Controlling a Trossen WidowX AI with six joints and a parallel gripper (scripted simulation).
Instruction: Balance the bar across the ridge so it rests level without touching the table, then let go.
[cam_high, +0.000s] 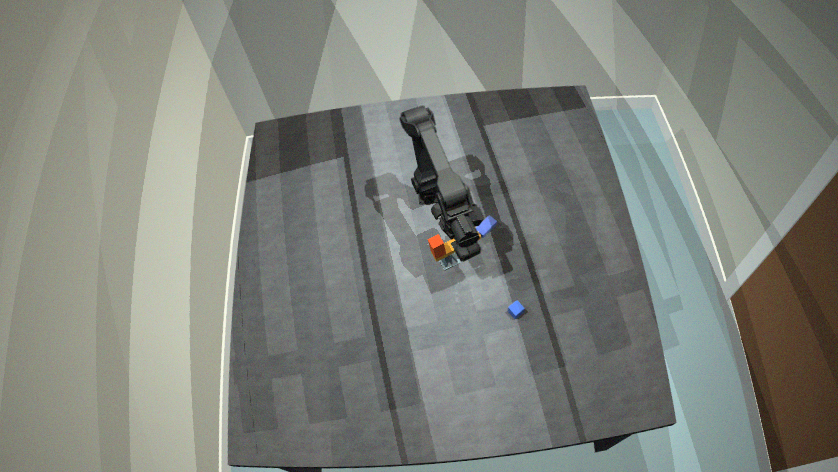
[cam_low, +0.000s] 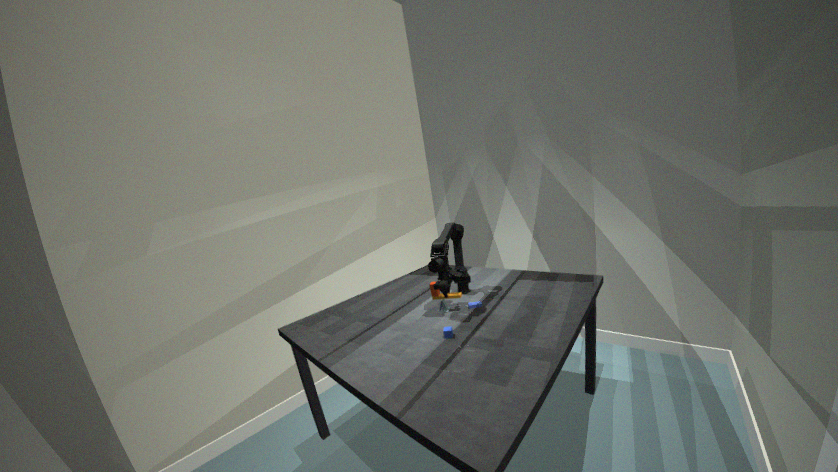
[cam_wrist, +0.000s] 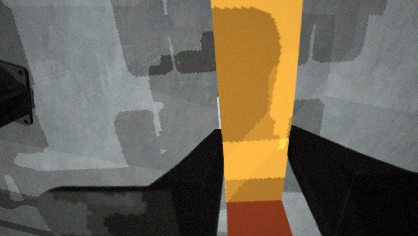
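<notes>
My gripper tip is now 10 cm to the right of the flat blue block, 9 cm past it and 7 cm above it. From my gripper tip the other things lie so: small blue cube (20 cm ahead, 15 cm to the left, 6 cm below).
</notes>
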